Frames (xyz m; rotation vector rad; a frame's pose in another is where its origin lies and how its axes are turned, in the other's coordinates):
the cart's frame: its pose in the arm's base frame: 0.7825 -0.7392 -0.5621 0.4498 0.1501 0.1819
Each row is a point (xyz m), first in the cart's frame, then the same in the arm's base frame.
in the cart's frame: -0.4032 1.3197 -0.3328
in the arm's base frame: 0.1429 0.4838 -0.2304
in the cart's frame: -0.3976 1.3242 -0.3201
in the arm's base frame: 0.1500 0.4837 -0.2177
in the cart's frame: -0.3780 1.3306 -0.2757
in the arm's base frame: 0.1763 0.4749 -0.1774
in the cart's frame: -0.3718 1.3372 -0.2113
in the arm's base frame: 0.1933 0.4551 -0.1178
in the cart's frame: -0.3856 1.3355 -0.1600
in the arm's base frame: 0.1895 0.4293 -0.0715
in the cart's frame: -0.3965 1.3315 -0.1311
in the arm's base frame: 0.1848 0.4115 -0.0464
